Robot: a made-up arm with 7 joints.
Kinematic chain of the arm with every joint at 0, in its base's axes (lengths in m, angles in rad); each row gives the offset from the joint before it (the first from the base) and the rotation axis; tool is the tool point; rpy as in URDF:
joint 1: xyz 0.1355 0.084 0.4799 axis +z
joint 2: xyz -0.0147 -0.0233 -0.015 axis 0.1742 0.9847 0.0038
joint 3: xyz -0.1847 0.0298 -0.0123 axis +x
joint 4: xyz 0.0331 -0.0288 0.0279 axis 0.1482 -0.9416 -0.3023
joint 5: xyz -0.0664 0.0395 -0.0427 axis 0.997 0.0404 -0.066
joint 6: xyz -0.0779 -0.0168 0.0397 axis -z
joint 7: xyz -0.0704 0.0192 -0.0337 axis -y
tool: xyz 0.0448 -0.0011 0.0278 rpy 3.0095 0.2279 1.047
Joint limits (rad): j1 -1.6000..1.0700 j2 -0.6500..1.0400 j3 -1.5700..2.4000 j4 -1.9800..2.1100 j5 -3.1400..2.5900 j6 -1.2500..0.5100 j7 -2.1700..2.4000
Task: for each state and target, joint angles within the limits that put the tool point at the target. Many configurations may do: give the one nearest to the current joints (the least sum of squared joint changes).
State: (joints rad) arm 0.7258 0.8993 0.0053 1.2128 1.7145 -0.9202 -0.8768
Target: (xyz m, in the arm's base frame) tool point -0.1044 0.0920 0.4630
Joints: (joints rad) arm 0.4280 0.6273 0.0413 1.2048 1.7128 -0.9318 -0.9576
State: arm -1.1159 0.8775 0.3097 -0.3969 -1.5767 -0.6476 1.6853
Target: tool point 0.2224 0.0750 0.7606
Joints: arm -0.9723 1.0175 -0.3983 -1.1486 -1.5437 -1.2080 1.7354
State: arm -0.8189 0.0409 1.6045 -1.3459 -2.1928 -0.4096 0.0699
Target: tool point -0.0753 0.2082 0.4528
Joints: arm -1.4648 0.0532 1.4568 -1.9800 -2.1460 -0.5208 -0.5988
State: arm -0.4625 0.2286 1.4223 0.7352 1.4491 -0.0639 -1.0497
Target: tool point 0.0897 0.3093 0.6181
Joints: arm -0.8563 0.4379 1.4081 0.8315 1.4169 -0.1207 -1.1468
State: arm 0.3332 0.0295 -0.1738 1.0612 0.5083 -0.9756 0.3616
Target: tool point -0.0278 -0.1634 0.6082
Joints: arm 0.8591 0.7440 -0.3520 0.5645 0.4425 -1.0054 0.4842
